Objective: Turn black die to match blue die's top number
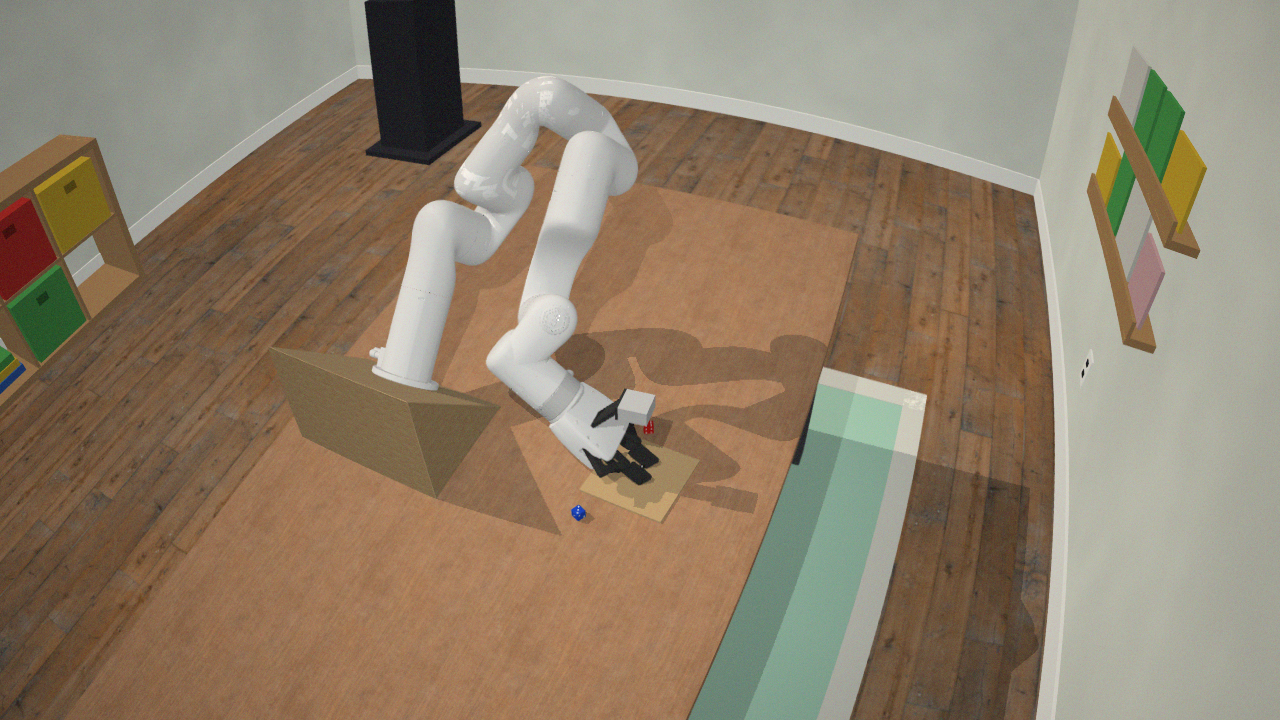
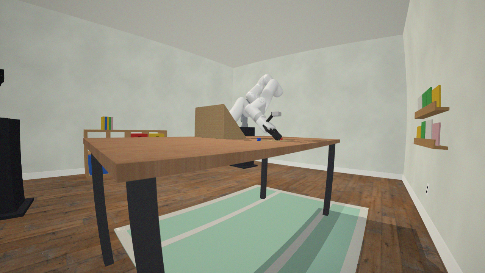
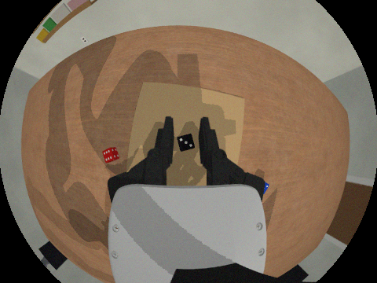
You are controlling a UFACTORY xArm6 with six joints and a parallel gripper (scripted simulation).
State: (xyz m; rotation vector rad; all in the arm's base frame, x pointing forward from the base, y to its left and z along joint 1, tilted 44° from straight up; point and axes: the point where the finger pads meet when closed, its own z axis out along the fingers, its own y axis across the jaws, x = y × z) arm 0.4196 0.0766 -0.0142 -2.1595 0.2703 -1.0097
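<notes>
My hand is 2 cm above the black die. From my hand the other things lie so: blue die (11 cm to the right, 5 cm behind, 2 cm below); then tan mat (3 cm below); then red die (10 cm to the left, 3 cm behind, 2 cm below).
</notes>
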